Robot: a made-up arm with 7 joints.
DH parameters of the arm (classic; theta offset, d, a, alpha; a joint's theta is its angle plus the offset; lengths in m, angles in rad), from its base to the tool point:
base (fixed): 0 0.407 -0.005 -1.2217
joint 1: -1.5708 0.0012 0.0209 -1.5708
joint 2: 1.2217 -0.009 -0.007 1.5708
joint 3: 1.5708 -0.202 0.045 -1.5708
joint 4: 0 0.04 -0.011 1.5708
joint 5: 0 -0.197 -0.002 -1.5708
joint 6: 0 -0.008 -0.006 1.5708
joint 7: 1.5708 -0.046 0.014 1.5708
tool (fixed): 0 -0.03 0 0
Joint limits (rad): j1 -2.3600..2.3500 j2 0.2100..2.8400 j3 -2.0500..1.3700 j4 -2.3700..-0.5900 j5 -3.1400..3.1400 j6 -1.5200..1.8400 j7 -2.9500..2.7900
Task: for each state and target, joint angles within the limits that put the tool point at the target. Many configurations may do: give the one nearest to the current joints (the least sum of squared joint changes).
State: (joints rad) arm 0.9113 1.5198 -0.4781 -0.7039 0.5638 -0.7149 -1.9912
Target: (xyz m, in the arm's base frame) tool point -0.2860 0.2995 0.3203
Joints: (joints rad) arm 1.5281 1.1719 -0.7192 -0.5900 0.6253 -0.3895 -1.8504
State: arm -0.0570 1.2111 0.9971 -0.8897 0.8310 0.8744 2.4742
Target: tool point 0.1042 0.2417 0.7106
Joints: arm -0.1168 1.7222 1.0283 -1.1872 0.8902 0.8203 2.4936
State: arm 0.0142 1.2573 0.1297 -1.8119 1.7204 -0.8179 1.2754
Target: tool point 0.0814 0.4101 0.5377
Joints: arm 0.0822 1.2749 0.8960 -0.8303 1.9059 -0.9390 1.1568
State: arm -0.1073 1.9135 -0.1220 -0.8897 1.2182 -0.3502 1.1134
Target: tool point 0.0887 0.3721 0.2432
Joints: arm 0.4108 1.4977 -0.5139 -0.8287 1.1793 -0.2370 1.0962
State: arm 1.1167 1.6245 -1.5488 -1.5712 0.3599 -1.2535 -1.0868
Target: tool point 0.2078 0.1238 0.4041
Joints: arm 0.1227 2.1498 -0.6474 -1.9806 0.3718 -1.4861 -1.2444
